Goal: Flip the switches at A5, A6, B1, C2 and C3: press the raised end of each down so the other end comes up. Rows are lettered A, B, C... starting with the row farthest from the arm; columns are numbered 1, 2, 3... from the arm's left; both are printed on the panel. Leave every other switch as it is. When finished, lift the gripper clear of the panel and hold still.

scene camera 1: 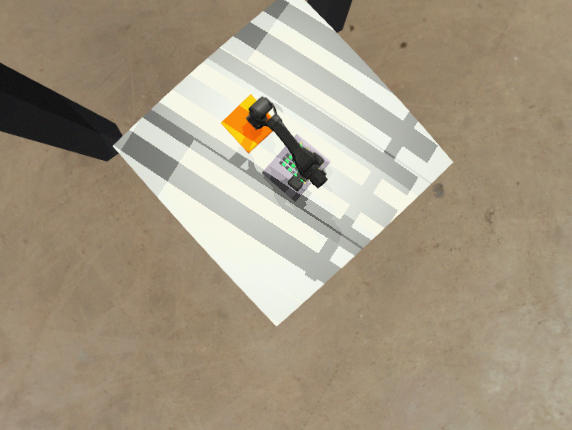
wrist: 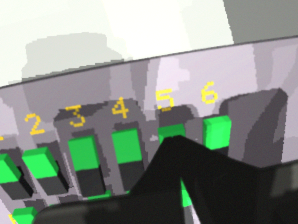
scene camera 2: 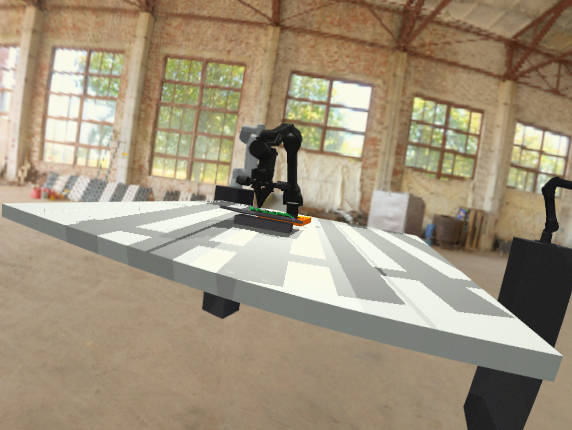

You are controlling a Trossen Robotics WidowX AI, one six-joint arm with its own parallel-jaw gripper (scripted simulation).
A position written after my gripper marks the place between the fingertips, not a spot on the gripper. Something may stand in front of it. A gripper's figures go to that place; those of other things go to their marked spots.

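Labels:
My gripper (wrist: 173,144) lies 0.12 m from the lens; a switch (wrist: 216,131) likewise lies 0.12 m from the lens.

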